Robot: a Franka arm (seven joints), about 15 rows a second.
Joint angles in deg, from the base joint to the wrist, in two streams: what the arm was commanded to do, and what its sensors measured. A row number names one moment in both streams.
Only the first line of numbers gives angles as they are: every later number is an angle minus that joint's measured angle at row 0.
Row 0, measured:
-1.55 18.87 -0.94 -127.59 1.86 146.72 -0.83
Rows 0 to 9, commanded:
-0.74 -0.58 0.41 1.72 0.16 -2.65 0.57
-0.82 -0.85 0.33 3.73 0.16 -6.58 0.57
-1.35 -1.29 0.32 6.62 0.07 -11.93 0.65
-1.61 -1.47 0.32 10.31 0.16 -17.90 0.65
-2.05 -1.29 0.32 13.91 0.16 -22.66 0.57
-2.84 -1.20 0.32 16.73 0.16 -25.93 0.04
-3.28 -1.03 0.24 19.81 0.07 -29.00 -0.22
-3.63 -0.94 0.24 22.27 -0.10 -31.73 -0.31
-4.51 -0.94 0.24 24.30 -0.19 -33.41 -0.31
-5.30 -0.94 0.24 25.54 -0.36 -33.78 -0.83
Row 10, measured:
-3.28 -1.05 -0.37 22.54 -0.01 -31.51 0.05
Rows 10 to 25, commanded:
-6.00 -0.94 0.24 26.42 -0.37 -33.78 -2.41
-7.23 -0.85 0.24 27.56 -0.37 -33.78 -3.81
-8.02 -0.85 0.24 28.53 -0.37 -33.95 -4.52
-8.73 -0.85 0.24 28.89 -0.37 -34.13 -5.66
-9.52 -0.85 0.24 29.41 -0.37 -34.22 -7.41
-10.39 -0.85 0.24 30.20 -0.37 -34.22 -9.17
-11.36 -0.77 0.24 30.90 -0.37 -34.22 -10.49
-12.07 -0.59 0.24 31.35 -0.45 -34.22 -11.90
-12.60 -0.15 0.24 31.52 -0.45 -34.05 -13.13
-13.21 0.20 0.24 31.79 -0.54 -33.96 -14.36
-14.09 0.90 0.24 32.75 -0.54 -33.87 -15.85
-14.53 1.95 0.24 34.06 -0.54 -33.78 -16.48
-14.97 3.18 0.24 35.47 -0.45 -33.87 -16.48
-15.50 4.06 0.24 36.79 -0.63 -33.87 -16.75
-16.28 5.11 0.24 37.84 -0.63 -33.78 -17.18
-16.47 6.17 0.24 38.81 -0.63 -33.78 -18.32
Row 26, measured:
-14.92 3.08 -0.58 34.85 -0.06 -33.09 -16.45
